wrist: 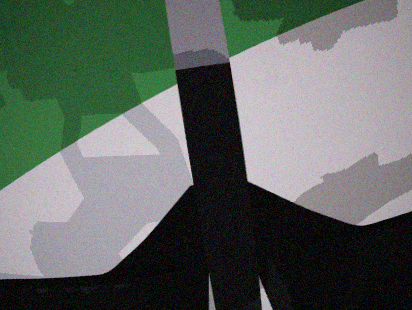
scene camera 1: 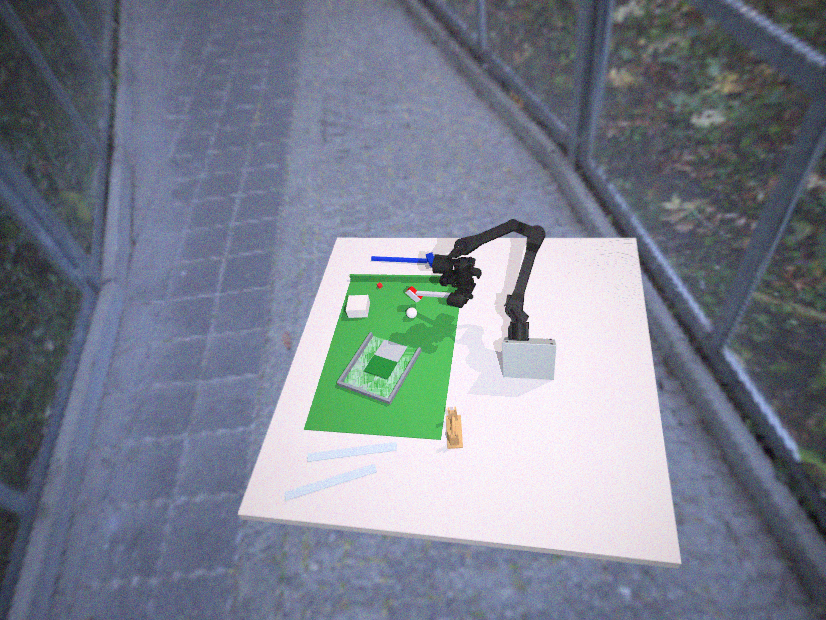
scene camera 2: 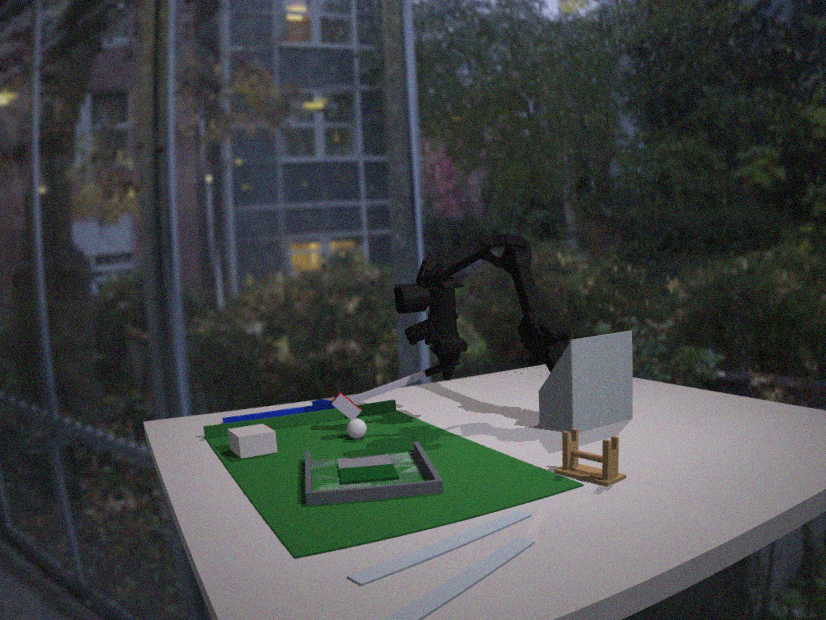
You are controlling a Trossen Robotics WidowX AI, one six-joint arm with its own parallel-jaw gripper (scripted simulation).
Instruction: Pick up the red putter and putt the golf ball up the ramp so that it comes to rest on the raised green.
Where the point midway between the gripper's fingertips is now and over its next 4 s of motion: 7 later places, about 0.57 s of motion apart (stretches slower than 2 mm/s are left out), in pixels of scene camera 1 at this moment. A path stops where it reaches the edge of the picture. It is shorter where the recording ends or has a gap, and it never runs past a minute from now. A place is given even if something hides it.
My gripper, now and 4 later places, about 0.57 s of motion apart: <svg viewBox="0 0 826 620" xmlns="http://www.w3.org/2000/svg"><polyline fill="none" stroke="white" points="466,302 466,306 468,303 461,312 454,322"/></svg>
